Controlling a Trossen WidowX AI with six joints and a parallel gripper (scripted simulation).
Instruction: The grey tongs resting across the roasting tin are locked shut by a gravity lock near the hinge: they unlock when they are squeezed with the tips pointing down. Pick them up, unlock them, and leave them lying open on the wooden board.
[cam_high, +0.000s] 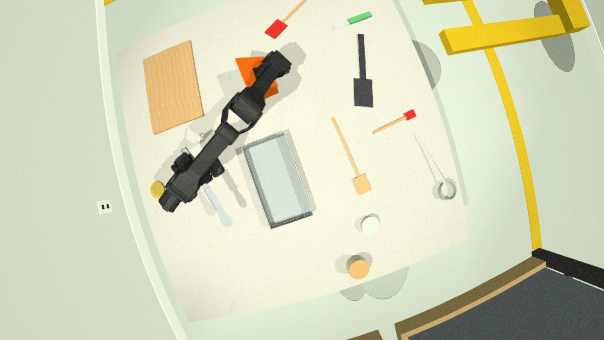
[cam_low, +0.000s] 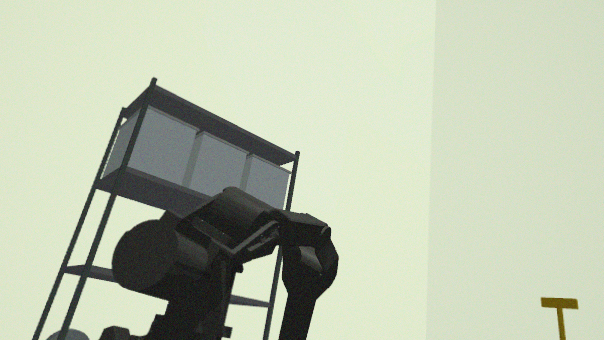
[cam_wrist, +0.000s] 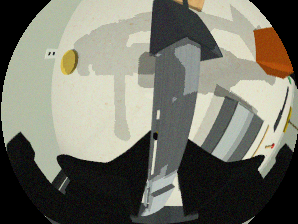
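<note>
The wooden board lies 43 cm behind my gripper tip, 13 cm below it and 6 cm to the right of it. The rest, counted from my gripper tip: green-handled tool (73 cm to the left, 41 cm behind, 13 cm below); then black spatula (67 cm to the left, 17 cm behind, 13 cm below); then roasting tin (22 cm to the left, 11 cm below, 10 cm ahead).
</note>
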